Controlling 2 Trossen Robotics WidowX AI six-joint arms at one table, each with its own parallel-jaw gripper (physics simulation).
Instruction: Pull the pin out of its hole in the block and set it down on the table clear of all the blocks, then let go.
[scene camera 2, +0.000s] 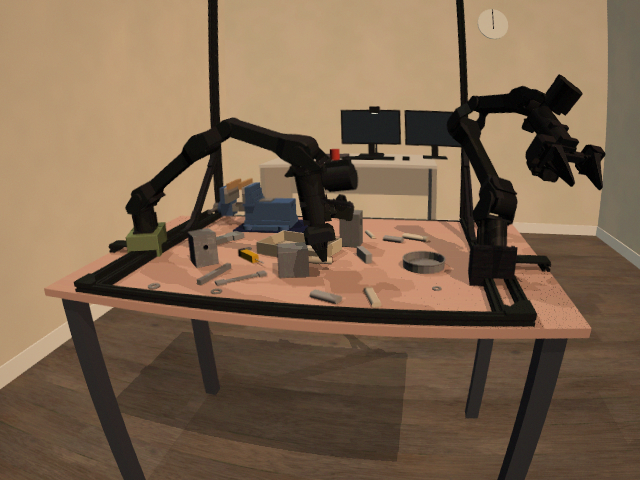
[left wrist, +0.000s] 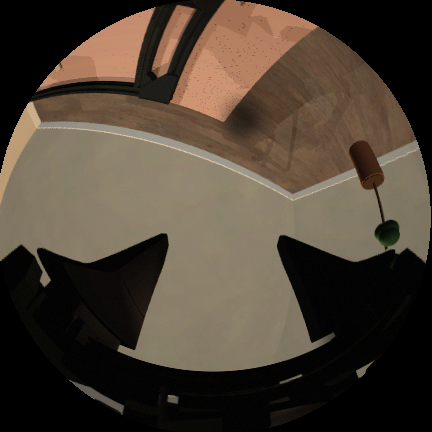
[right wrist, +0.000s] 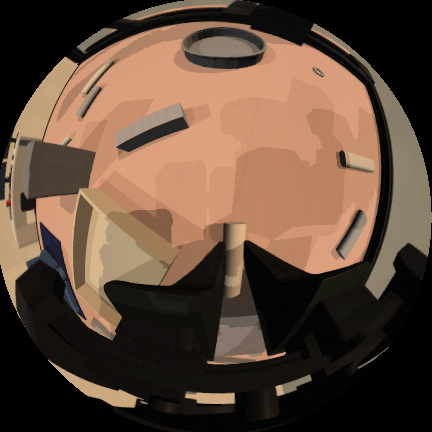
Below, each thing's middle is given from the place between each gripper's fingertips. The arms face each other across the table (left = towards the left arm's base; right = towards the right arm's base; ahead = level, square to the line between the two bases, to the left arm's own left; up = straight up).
The round dish (scene camera 2: 424, 262) lies 200 mm behind my left hand, 320 mm to the right of it and 230 mm below it. The rest, counted from my left hand: beige tray (scene camera 2: 268, 246) (250 mm behind, 650 mm to the right, 230 mm below); pale pin (right wrist: 233, 231) (120 mm behind, 560 mm to the right, 220 mm below).
I see the pale pin 20 mm to the right of my right hand. Also, from my right hand: round dish: 80 mm behind, 220 mm to the left, 20 mm below; then beige tray: 120 mm behind, 110 mm to the right, 10 mm below.
